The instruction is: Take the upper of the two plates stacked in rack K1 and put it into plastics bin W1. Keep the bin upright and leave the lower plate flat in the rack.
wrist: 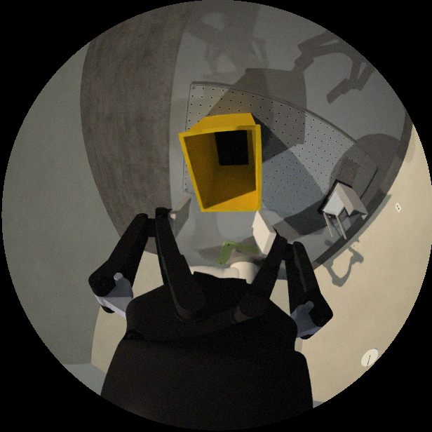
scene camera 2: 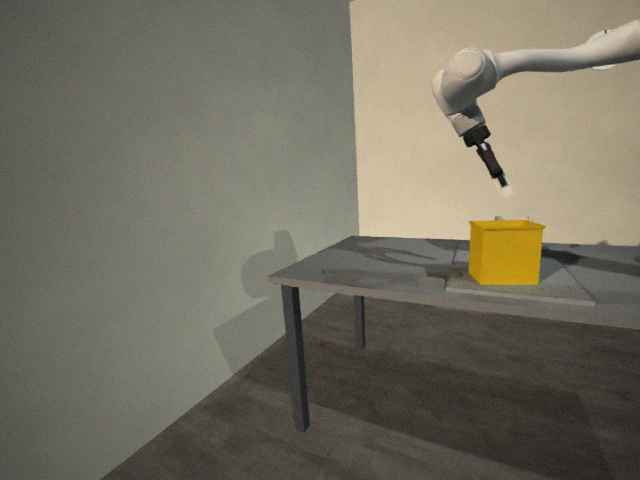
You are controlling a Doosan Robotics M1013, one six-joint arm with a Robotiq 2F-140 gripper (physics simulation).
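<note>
The yellow plastics bin W1 stands upright on the perforated board. In the wrist view a black, square plate shows inside the bin, at the far end of its bottom. Rack K1, grey with thin prongs, stands at the board's right end in the wrist view. A dark edge shows around its base; I cannot tell clearly whether that is the lower plate. My gripper is open and empty, above the bin and clear of its rim, with the pale fingertips apart.
The grey table bears the board. A green flat part lies near the white robot base in the wrist view. A grey-green wall rises at the left and a beige wall behind the table.
</note>
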